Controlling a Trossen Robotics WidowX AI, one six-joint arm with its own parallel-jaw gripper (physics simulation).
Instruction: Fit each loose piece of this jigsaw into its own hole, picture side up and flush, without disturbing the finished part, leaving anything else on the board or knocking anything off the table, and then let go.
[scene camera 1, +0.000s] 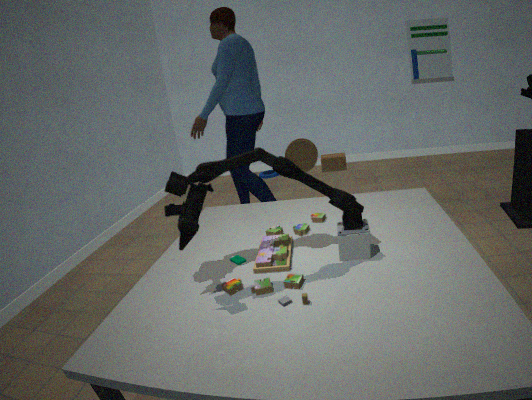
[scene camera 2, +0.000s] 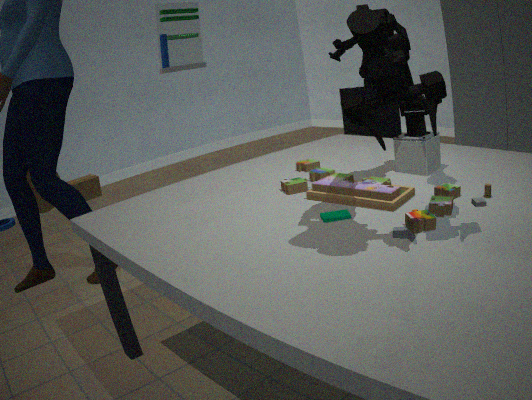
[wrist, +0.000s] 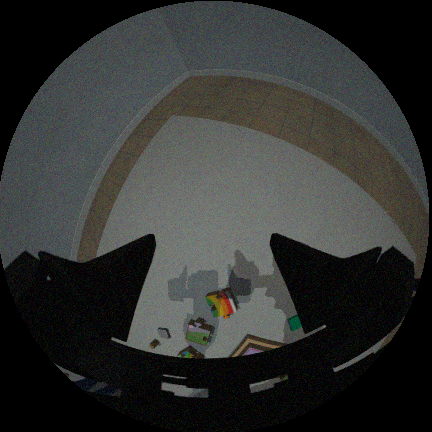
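Observation:
My gripper (scene camera 1: 186, 244) (scene camera 2: 409, 142) (wrist: 213, 239) is open and empty, high above the table beyond the rainbow piece. The wooden jigsaw board (scene camera 1: 271, 270) (scene camera 2: 350, 200) (wrist: 245, 344) holds pink and green pieces; its holes are hard to make out. Loose on the table, picture side up, lie a rainbow piece (scene camera 1: 233, 286) (scene camera 2: 420, 220) (wrist: 222, 303), a pink-green piece (scene camera 1: 262, 286) (scene camera 2: 441, 205) (wrist: 199, 332) and a green-red piece (scene camera 1: 294, 281) (scene camera 2: 447, 190). Beyond the board lie a green piece (scene camera 1: 274, 230) (scene camera 2: 293, 185), a blue-green piece (scene camera 1: 301, 229) (scene camera 2: 321, 174) and an orange-green piece (scene camera 1: 318, 217) (scene camera 2: 307, 165).
A flat green block (scene camera 1: 238, 260) (scene camera 2: 335, 215) (wrist: 294, 322) lies beside the board. A small grey block (scene camera 1: 285, 300) (scene camera 2: 478, 202) (wrist: 164, 332) and a small brown block (scene camera 1: 305, 298) (scene camera 2: 487, 190) (wrist: 155, 343) lie near the green-red piece. A person (scene camera 1: 240, 75) is behind the table.

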